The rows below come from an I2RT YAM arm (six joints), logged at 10 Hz.
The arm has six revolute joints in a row. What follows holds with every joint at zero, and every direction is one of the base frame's. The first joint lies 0.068 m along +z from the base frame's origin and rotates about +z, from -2.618 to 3.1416 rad. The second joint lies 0.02 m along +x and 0.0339 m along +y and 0.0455 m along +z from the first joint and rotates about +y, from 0 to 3.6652 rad. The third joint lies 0.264 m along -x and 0.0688 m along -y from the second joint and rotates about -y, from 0 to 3.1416 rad. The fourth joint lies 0.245 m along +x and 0.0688 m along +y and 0.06 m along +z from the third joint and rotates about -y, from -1.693 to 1.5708 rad. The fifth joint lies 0.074 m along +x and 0.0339 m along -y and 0.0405 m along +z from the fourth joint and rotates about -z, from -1.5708 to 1.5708 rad. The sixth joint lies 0.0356 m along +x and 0.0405 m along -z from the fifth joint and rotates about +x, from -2.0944 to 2.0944 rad. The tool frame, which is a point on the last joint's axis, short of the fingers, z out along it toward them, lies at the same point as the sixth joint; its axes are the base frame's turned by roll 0, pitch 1.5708 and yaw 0 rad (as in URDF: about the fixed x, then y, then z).
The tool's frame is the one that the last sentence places.
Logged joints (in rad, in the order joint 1, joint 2, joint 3, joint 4, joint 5, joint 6), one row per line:
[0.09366, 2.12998, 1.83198, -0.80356, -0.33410, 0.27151]
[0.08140, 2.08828, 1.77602, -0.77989, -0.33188, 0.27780]
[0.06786, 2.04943, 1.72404, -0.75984, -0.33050, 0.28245]
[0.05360, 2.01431, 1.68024, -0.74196, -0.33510, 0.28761]
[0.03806, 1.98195, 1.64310, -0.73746, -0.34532, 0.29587]
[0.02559, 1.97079, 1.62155, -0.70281, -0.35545, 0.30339]
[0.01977, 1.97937, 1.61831, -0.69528, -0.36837, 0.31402]
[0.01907, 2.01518, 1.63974, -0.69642, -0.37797, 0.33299]
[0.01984, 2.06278, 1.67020, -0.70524, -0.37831, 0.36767]
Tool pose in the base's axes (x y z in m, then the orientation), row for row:
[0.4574, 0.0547, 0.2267, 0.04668, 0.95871, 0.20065, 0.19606]
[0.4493, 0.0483, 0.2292, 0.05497, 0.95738, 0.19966, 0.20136]
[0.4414, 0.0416, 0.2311, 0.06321, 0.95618, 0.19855, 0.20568]
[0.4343, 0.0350, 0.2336, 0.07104, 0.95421, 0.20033, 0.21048]
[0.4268, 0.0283, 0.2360, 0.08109, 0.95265, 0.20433, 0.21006]
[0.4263, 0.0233, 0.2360, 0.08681, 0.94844, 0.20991, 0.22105]
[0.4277, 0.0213, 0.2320, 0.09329, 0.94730, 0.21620, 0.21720]
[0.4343, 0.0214, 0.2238, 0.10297, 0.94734, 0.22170, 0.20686]
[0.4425, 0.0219, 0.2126, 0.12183, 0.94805, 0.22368, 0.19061]
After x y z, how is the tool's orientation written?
As a quaternion, x y z w.
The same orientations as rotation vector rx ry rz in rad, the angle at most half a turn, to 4 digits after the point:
[0.1308, 2.6856, 0.5621]
[0.1535, 2.6743, 0.5577]
[0.1762, 2.6647, 0.5533]
[0.1975, 2.6525, 0.5569]
[0.2255, 2.6487, 0.5681]
[0.2400, 2.6217, 0.5802]
[0.2584, 2.6239, 0.5988]
[0.2868, 2.6384, 0.6175]
[0.3423, 2.6636, 0.6284]

